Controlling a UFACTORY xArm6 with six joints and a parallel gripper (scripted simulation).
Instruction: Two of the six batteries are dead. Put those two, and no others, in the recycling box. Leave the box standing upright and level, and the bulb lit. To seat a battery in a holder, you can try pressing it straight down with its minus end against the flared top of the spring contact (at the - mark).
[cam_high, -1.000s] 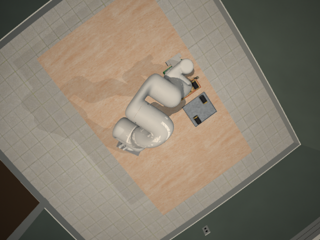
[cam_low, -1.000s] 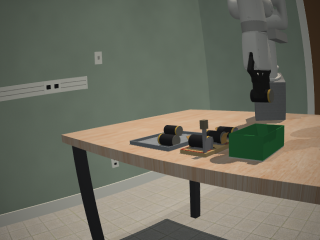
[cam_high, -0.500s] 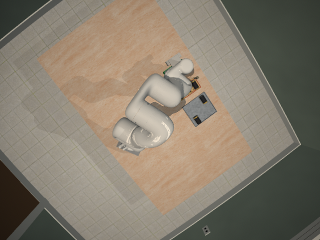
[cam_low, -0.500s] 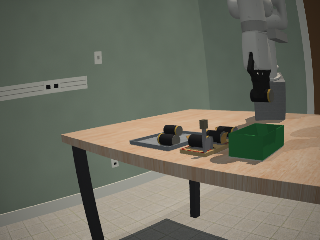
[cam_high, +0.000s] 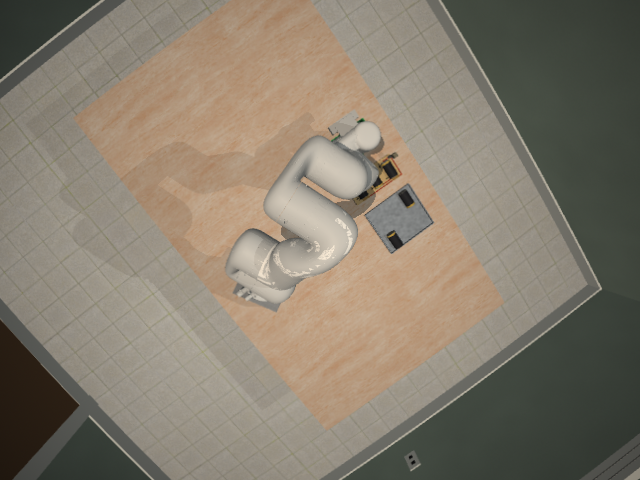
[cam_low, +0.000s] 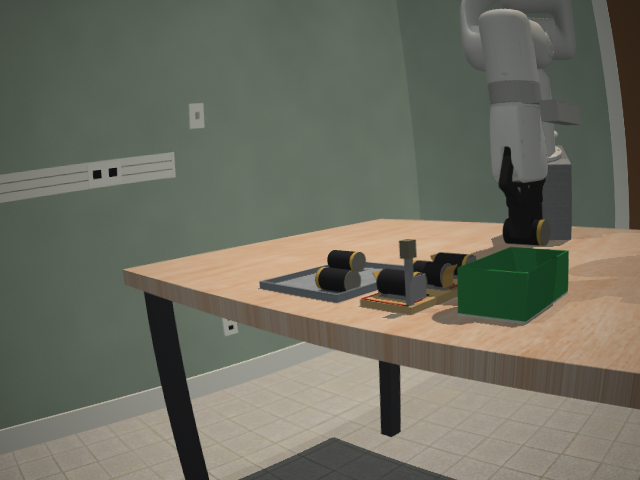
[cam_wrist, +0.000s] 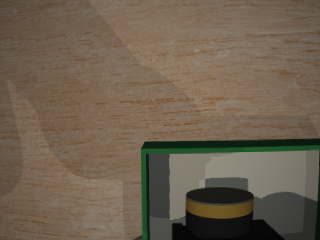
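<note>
Right now my hand is 90 mm above the green recycling box and 30 mm short of it. Also, from my hand: grey tray 320 mm to the right, 100 mm below, 50 mm ahead.
</note>
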